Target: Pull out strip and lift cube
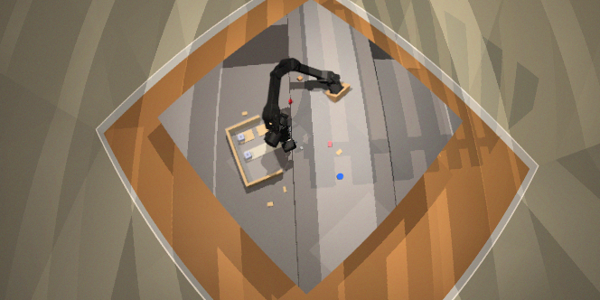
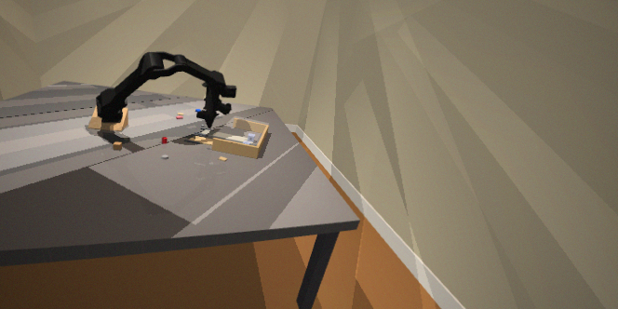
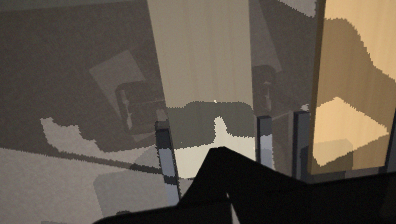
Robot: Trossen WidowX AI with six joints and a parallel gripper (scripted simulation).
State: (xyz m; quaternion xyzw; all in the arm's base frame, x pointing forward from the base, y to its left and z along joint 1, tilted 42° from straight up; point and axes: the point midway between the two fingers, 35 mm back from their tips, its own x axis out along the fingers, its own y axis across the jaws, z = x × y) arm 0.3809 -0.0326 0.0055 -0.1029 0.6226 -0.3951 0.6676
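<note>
My gripper tip is now 90 mm short of the strip, 40 mm to the left of it and 30 mm above it. From my gripper tip the other things lie so: blue piece: 330 mm to the left, 40 mm behind, 20 mm below; then red cylinder: 180 mm behind, 120 mm to the right, 20 mm below; then pink block: 190 mm to the left, 140 mm behind, 20 mm below.
</note>
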